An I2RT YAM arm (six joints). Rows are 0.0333 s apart.
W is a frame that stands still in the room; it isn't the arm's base.
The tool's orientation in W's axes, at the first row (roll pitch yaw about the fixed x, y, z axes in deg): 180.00, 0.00, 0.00
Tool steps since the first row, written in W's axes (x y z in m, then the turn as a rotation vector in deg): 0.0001, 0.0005, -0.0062, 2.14, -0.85, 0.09; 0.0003, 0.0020, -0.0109, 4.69, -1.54, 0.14; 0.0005, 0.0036, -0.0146, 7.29, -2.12, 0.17; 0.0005, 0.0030, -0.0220, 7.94, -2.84, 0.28; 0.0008, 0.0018, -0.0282, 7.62, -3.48, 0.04; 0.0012, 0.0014, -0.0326, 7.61, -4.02, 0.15; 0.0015, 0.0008, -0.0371, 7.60, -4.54, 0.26; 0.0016, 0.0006, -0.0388, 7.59, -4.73, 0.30; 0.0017, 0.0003, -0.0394, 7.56, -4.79, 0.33; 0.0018, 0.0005, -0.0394, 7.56, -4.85, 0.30
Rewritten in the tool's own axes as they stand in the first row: 0.0001, -0.0005, 0.0062, 2.14, 0.85, -0.09; 0.0003, -0.0020, 0.0109, 4.69, 1.54, -0.14; 0.0005, -0.0036, 0.0146, 7.29, 2.12, -0.17; 0.0005, -0.0030, 0.0220, 7.94, 2.84, -0.28; 0.0008, -0.0018, 0.0282, 7.62, 3.48, -0.04; 0.0012, -0.0014, 0.0326, 7.61, 4.02, -0.15; 0.0015, -0.0008, 0.0371, 7.60, 4.54, -0.26; 0.0016, -0.0006, 0.0388, 7.59, 4.73, -0.30; 0.0017, -0.0003, 0.0394, 7.56, 4.79, -0.33; 0.0018, -0.0005, 0.0394, 7.56, 4.85, -0.30
